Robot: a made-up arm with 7 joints. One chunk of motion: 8 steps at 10 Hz.
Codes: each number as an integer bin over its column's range. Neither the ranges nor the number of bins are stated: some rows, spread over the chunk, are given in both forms.
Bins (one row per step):
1: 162 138 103 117 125 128 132
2: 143 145 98 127 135 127 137
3: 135 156 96 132 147 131 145
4: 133 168 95 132 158 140 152
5: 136 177 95 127 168 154 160
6: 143 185 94 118 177 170 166
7: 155 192 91 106 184 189 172
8: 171 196 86 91 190 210 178
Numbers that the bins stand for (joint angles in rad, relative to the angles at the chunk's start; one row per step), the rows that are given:
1: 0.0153 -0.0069 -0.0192 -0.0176 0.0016 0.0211 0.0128
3: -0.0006 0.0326 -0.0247 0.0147 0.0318 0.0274 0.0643
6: 0.0041 0.0963 -0.0263 -0.0155 0.0729 0.1100 0.1475
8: 0.0206 0.1204 -0.0325 -0.0737 0.0908 0.1947 0.1950
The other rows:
2: 0.0041 0.0084 -0.0231 0.0039 0.0153 0.0189 0.0326
4: -0.0018 0.0589 -0.0255 0.0147 0.0469 0.0465 0.0920
5: 0.0000 0.0787 -0.0255 0.0039 0.0606 0.0761 0.1237
7: 0.0112 0.1116 -0.0286 -0.0414 0.0825 0.1502 0.1713

